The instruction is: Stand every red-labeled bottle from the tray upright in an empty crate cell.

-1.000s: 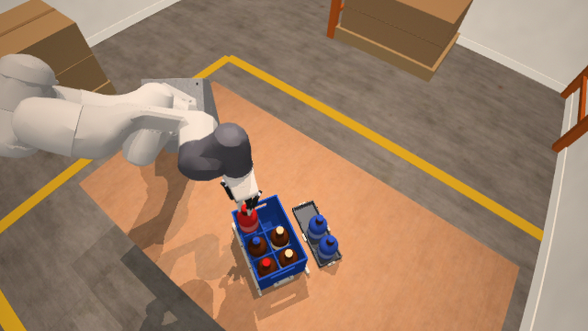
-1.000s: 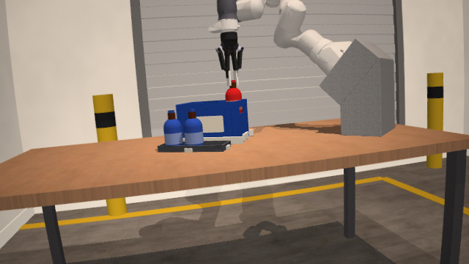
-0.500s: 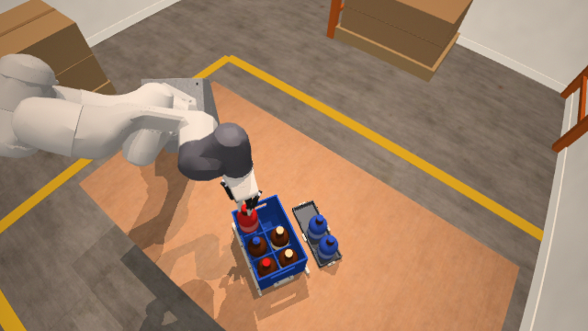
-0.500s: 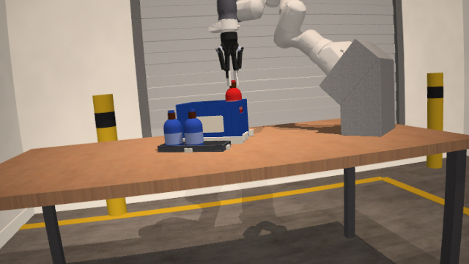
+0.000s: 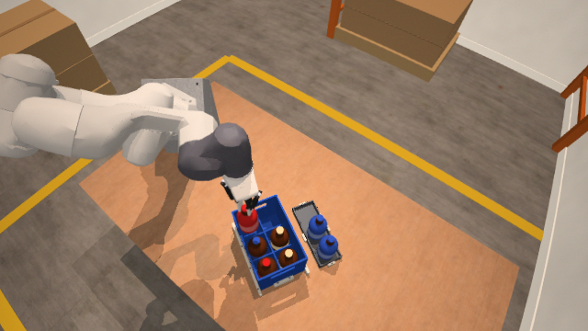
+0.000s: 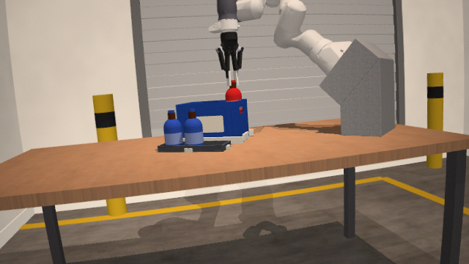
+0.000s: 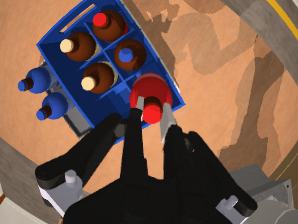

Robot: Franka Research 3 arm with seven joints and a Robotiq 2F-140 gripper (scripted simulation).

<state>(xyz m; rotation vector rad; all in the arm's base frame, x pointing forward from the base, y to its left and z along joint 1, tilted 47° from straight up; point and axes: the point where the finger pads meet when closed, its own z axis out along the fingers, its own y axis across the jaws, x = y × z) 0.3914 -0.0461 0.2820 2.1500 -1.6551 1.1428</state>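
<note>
Right now the red-labeled bottle is 90 mm below my hand. Also, from my hand: tray 260 mm below, 240 mm ahead, 130 mm to the left; blue crate 190 mm below, 100 mm ahead, 20 mm to the right.
</note>
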